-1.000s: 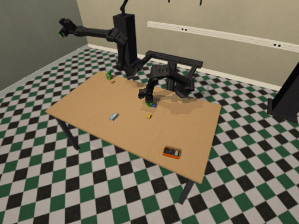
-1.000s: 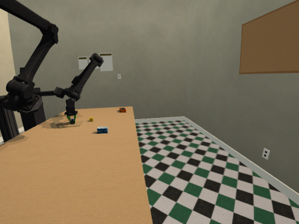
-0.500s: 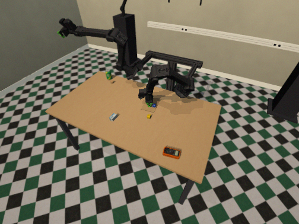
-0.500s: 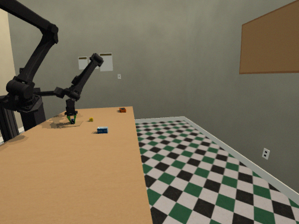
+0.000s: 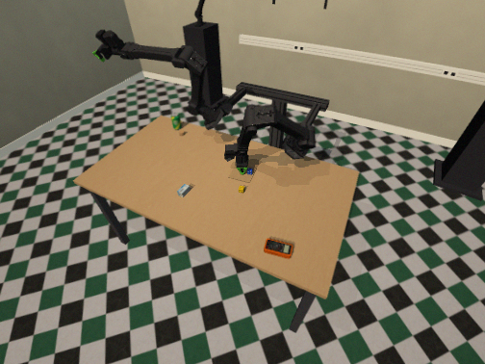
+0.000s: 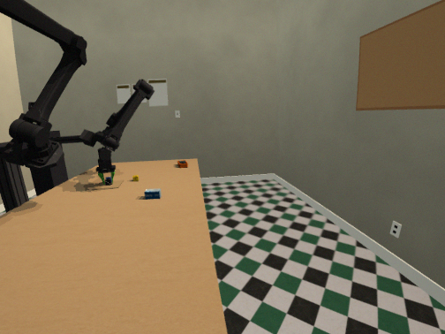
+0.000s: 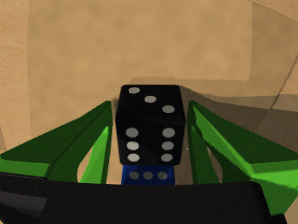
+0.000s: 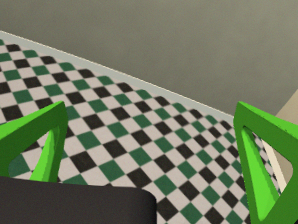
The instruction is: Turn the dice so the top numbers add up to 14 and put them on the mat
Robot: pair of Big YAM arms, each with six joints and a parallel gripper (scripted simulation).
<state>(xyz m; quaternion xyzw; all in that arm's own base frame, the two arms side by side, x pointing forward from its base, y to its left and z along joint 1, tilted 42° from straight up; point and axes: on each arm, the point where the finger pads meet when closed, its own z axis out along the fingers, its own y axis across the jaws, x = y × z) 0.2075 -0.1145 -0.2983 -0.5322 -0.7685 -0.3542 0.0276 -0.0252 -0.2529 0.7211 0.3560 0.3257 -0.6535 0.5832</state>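
My left gripper is now right at the black die. Also, from my left hand: blue die: 2 cm behind, 4 cm to the left; tan mat: 1 cm below; yellow die: 14 cm ahead, 7 cm to the left.
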